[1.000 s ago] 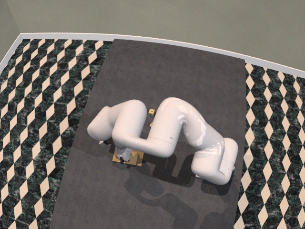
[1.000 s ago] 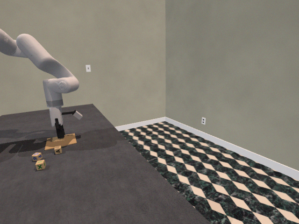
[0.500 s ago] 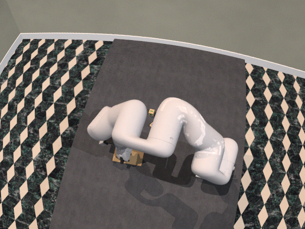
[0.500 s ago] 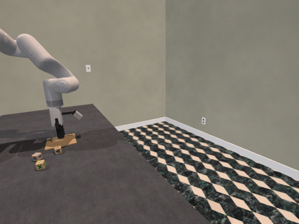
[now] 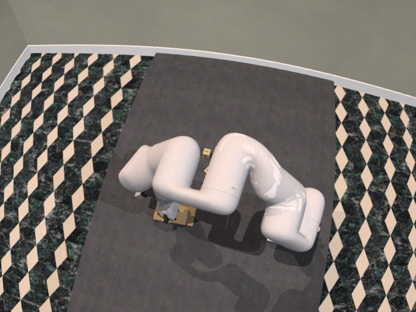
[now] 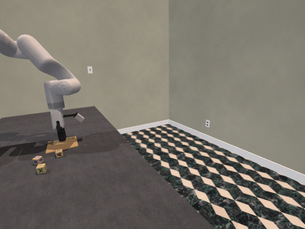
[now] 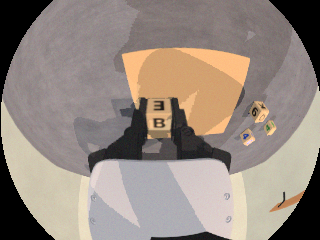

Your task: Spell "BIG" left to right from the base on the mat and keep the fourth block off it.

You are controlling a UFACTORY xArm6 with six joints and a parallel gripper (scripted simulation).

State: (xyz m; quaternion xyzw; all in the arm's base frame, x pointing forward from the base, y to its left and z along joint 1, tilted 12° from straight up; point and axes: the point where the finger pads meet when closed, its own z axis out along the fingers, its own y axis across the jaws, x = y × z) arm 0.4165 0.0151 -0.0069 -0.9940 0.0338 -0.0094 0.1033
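The B block lies 1 cm below my hand. Round my hand: tan mat 4 cm to the right, 3 cm below; then G block 9 cm behind, 18 cm to the right, 2 cm below.
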